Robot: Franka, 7 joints.
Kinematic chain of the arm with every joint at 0, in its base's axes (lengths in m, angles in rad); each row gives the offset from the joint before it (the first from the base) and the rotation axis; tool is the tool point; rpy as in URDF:
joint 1: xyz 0 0 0.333 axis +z
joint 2: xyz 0 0 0 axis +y
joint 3: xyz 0 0 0.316 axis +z
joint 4: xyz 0.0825 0 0 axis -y
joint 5: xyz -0.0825 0 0.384 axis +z
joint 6: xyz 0 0 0 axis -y
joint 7: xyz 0.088 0 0 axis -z
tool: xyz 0 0 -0.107 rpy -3.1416 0 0
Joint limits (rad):
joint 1: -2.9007..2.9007
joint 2: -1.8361..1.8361
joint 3: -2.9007..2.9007
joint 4: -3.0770..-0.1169
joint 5: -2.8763..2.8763
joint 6: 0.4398..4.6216
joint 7: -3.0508..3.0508
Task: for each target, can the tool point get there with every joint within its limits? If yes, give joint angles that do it. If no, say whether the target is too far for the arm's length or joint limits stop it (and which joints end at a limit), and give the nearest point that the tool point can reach.
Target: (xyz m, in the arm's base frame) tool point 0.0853 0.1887 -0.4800
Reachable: no: joint limits stop it (at a limit: joint 2) | nearest point 0.0912 0.2018 -0.3572 | short by 0.124 m
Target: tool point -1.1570 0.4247 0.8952
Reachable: no: too far | nearest point -0.7327 0.2690 0.6890 | short by 0.497 m
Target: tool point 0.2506 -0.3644 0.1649
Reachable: yes | joints 0.1733 1.1659 -1.1143 -1.9804 0.2049 1.2368 -2.0798
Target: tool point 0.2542 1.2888 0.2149
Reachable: no: too far | nearest point 0.1653 0.8383 0.2562 | short by 0.461 m
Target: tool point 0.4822 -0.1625 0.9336
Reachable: yes | joints -0.3856 0.1639 0.3552 -0.8650 -1.5030 1.5173 2.5763
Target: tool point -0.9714 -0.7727 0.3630
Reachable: no: too far | nearest point -0.6712 -0.5339 0.3537 | short by 0.384 m
